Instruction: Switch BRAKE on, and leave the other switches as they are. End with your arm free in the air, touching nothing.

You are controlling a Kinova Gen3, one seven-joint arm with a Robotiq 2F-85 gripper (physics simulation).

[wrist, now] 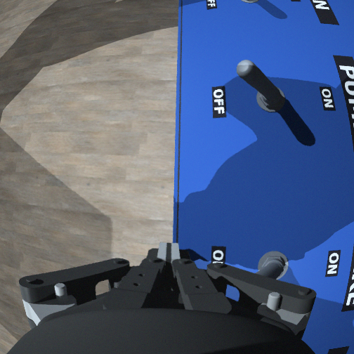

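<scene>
My gripper (pixel 168 254) is shut and empty. Its fingertips show at the blue panel's left edge, left of the partly covered OFF label of the BRAKE switch. The grey BRAKE switch (pixel 273 266) is at the lower right; its collar and part of its lever show, with the lever pointing down and left toward the OFF side. The lever's tip is hidden behind the gripper's right linkage. The ON label (pixel 333 263) is to its right, and part of the BRAKE label (pixel 352 287) shows at the right edge. Contact with the lever cannot be seen.
The PUMP switch (pixel 260 83) stands higher up on the blue panel (pixel 200 165), its lever leaning toward OFF. Part of another switch (pixel 250 1) shows at the top edge. A wood-patterned floor (pixel 125 125) lies left of the panel.
</scene>
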